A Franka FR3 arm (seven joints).
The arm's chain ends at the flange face. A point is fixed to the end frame.
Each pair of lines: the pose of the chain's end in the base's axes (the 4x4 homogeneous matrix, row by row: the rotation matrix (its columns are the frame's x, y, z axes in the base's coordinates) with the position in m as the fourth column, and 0 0 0 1 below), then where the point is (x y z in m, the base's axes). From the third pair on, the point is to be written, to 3 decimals.
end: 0.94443, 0.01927, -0.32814, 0.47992; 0.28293, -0.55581, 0.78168, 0.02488; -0.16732, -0.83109, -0.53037, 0.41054; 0, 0, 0, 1
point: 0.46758 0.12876 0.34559
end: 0.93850, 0.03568, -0.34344, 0.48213; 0.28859, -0.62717, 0.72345, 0.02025; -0.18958, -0.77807, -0.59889, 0.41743; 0, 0, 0, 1
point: 0.46772 0.11761 0.34343
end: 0.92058, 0.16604, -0.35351, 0.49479; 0.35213, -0.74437, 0.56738, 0.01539; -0.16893, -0.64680, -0.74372, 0.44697; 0, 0, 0, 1
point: 0.478 0.096 0.356
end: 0.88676, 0.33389, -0.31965, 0.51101; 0.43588, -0.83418, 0.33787, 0.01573; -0.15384, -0.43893, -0.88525, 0.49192; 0, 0, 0, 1
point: 0.497 0.072 0.383
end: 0.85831, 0.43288, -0.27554, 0.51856; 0.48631, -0.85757, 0.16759, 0.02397; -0.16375, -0.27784, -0.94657, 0.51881; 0, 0, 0, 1
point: 0.508 0.061 0.402
